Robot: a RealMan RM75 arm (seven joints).
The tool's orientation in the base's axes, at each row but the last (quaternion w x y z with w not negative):
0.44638 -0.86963 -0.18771 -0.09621
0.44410 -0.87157 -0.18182 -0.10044
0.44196 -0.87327 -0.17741 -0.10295
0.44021 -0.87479 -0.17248 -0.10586
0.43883 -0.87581 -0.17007 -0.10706
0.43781 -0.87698 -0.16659 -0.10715
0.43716 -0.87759 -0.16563 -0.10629
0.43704 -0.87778 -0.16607 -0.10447
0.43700 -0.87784 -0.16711 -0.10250
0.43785 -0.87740 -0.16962 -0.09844
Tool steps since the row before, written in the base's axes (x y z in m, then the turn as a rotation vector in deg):
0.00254 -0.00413 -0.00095 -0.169 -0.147 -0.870
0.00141 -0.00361 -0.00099 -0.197 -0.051 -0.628
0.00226 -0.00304 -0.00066 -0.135 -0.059 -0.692
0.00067 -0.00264 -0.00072 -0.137 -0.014 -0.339
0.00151 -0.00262 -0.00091 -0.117 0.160 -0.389
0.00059 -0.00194 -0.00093 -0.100 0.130 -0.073
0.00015 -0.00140 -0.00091 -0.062 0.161 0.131
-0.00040 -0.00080 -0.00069 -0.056 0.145 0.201
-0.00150 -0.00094 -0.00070 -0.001 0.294 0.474
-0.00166 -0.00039 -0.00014 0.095 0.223 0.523
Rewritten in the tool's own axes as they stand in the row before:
0.00100 0.00394 -0.00280 -0.481 0.652 0.388
0.00013 0.00325 -0.00233 -0.403 0.411 0.324
0.00118 0.00305 -0.00202 -0.369 0.487 0.356
-0.00018 0.00225 -0.00168 -0.243 0.202 0.184
0.00055 0.00272 -0.00151 -0.206 0.150 0.355
-0.00015 0.00200 -0.00098 -0.091 -0.058 0.144
-0.00044 0.00151 -0.00058 0.018 -0.210 0.049
-0.00076 0.00080 -0.00025 0.043 -0.250 -0.006
-0.00180 0.00047 -0.00039 0.214 -0.513 -0.047
-0.00166 -0.00032 -0.00027 0.303 -0.473 -0.131

